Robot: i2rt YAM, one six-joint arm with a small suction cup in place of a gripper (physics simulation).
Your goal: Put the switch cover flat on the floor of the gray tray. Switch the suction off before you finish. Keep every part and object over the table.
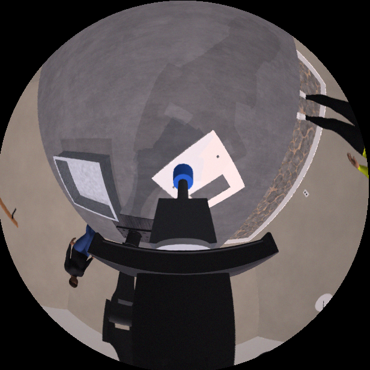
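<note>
The switch cover (202, 157) is a thin, pale pinkish-white plate with a rectangular cutout and small holes. It hangs from my gripper (183, 175), a blue suction cup, which is shut on it off-centre, towards the plate's left part. The plate is above the table, with a dark shadow on the surface beyond it. The cup and its black mount hide part of the plate's near edge. The gray tray (109, 185) stands to the left of the plate and apart from it, with its light floor visible inside darker walls.
The gray table (115, 75) extends far ahead and to both sides. Its right edge curves past a brown stone-patterned floor strip (283, 177). The dark arm base (134, 231) is at the near edge, right of the tray's near corner. People are visible beyond the table.
</note>
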